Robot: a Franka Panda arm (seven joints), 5 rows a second.
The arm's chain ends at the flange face. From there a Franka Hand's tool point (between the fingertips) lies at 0.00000 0.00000 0.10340 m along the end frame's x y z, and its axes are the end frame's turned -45 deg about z.
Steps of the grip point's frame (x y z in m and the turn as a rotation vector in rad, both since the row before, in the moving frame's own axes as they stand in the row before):
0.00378, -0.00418, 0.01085, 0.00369, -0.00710, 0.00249
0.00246, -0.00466, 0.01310, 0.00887, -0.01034, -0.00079
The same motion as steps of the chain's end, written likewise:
0.00051, -0.00588, 0.01085, -0.00241, -0.00763, 0.00249
-0.00015, -0.00514, 0.01311, -0.00104, -0.01358, -0.00079

